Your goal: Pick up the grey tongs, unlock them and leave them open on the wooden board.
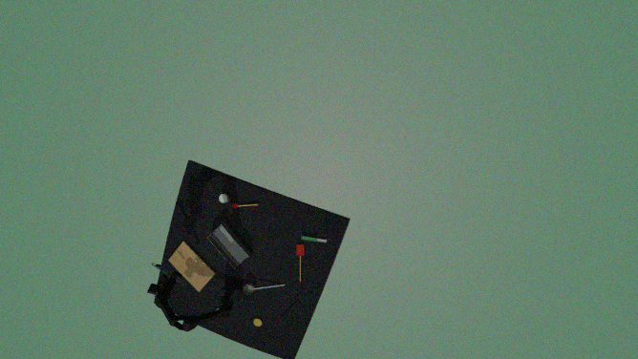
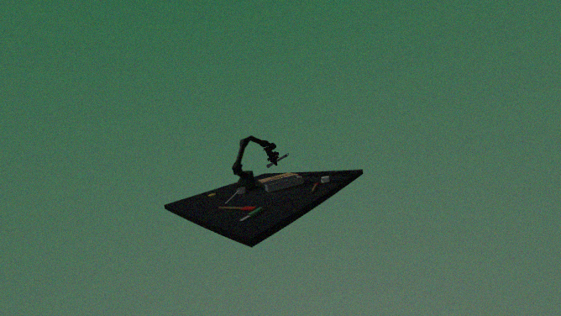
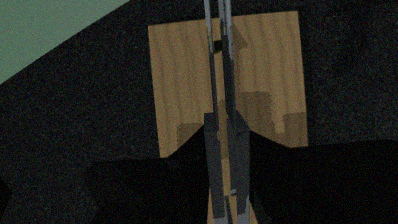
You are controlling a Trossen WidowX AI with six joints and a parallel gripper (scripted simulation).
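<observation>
Right now the wooden board is 20 mm ahead of my gripper tip, 30 mm to the right of it and 120 mm below it. Also, from my gripper tip: grey roasting tin: 340 mm ahead, 290 mm to the right, 100 mm below; red-tipped stick: 650 mm ahead, 270 mm to the right, 130 mm below; red spatula: 450 mm ahead, 810 mm to the right, 130 mm below.
</observation>
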